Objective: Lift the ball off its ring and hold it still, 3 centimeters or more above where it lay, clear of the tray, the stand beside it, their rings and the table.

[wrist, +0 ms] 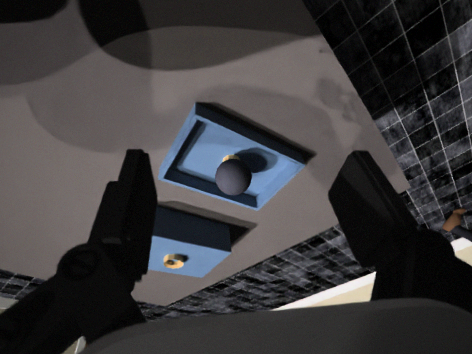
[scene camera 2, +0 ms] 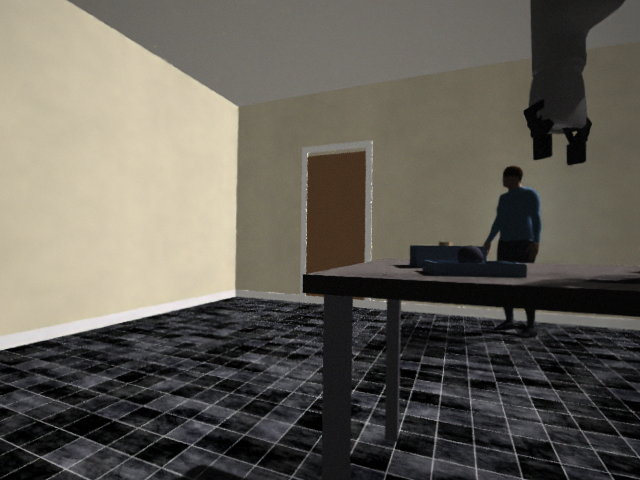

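A dark grey ball (scene camera 2: 470, 254) (wrist: 233, 177) sits in the blue tray (scene camera 2: 478, 269) (wrist: 283, 184). In the wrist view a bit of its tan ring (wrist: 230, 158) shows at the ball's edge; the rest is hidden. The blue stand (scene camera 2: 431, 254) (wrist: 194, 243) is beside the tray, with a tan ring (scene camera 2: 445, 243) (wrist: 173, 261) on its top. My gripper (scene camera 2: 559, 150) (wrist: 249, 173) is open and empty, pointing down. It hangs high above the table, to the right of the ball in the scene view. In the wrist view the ball shows between the fingers, far below them.
The tray and the stand are on the table (scene camera 2: 361, 268) (wrist: 75, 200), near its edges. The tiled floor (scene camera 2: 206, 387) (wrist: 430, 65) lies beyond the edges. A person in a blue top (scene camera 2: 518, 214) stands behind the table. A brown door (scene camera 2: 336, 211) is in the back wall.
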